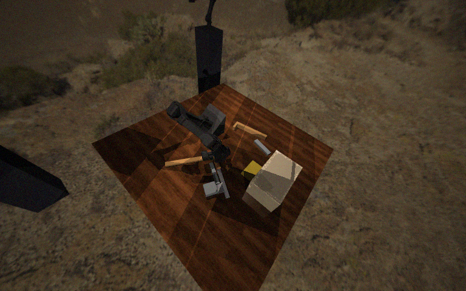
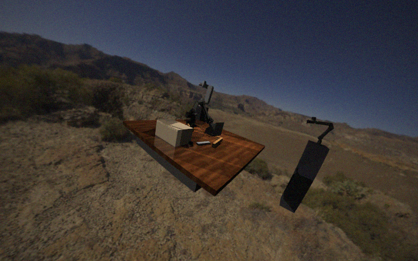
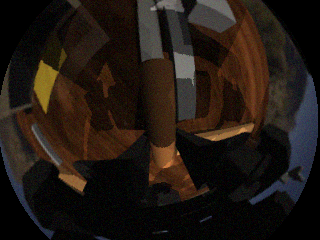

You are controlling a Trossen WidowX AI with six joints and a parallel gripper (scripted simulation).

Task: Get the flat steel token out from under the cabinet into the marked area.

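Right now my gripper tip is 11 cm short of the grey scraper and 10 cm to the left of it. The rest, counted from my gripper tip: steel token 36 cm ahead, 9 cm to the left, 1 cm below; wooden stick 13 cm to the right, 13 cm behind; grey block 17 cm to the right, 13 cm ahead, 1 cm above.
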